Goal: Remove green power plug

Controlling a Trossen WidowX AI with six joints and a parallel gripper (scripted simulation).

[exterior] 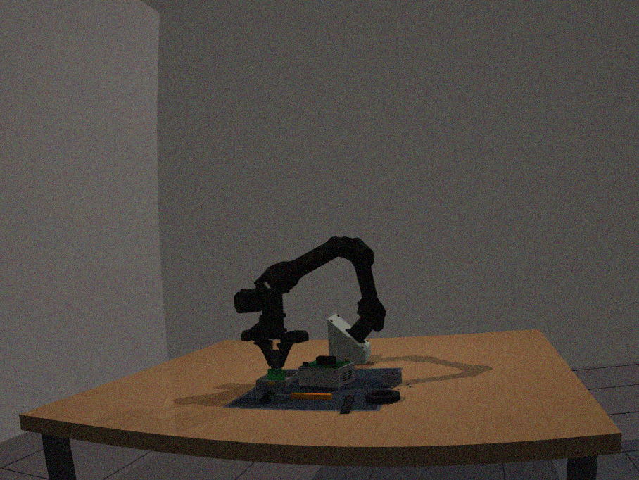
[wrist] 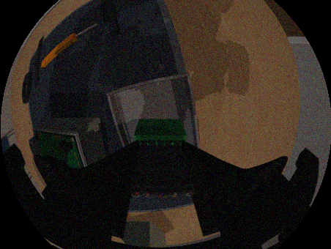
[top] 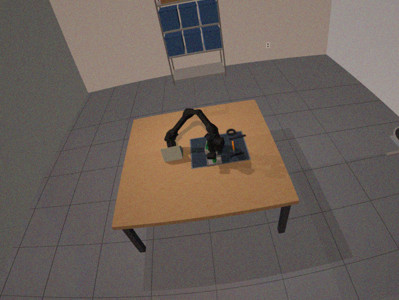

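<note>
Now: the green power plug 1 cm below my gripper tip. Also, from my gripper tip: dark blue mat 15 cm to the left, 5 cm below, 3 cm ahead; grey tray 4 cm below; orange screwdriver 16 cm to the left, 16 cm ahead, 4 cm below.
</note>
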